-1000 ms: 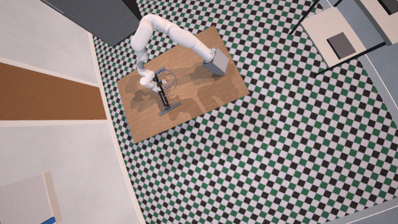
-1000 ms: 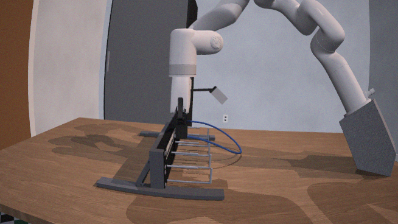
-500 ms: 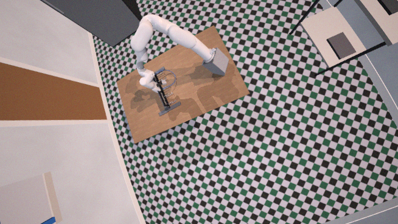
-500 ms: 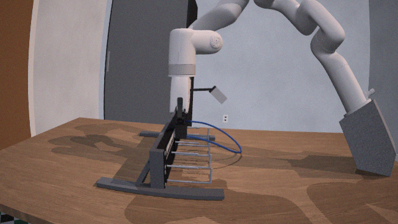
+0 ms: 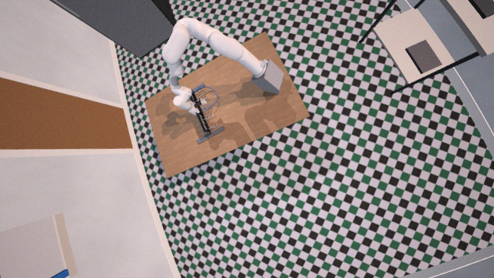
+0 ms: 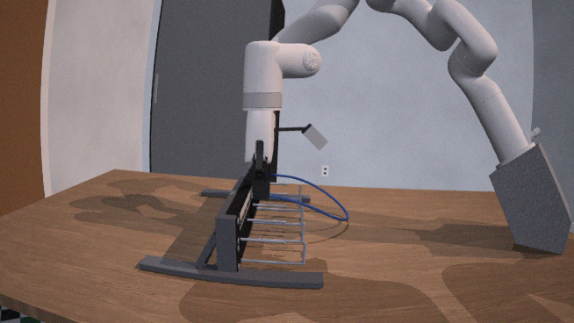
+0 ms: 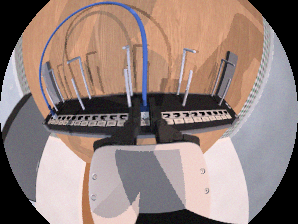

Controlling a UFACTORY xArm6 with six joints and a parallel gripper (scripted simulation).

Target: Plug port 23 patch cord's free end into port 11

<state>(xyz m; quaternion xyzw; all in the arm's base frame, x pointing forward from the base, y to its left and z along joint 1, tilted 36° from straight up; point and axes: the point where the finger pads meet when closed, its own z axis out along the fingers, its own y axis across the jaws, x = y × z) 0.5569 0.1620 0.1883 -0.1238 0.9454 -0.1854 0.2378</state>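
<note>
Now: the plug 20 mm ahead of my hand and 20 mm below it.
</note>
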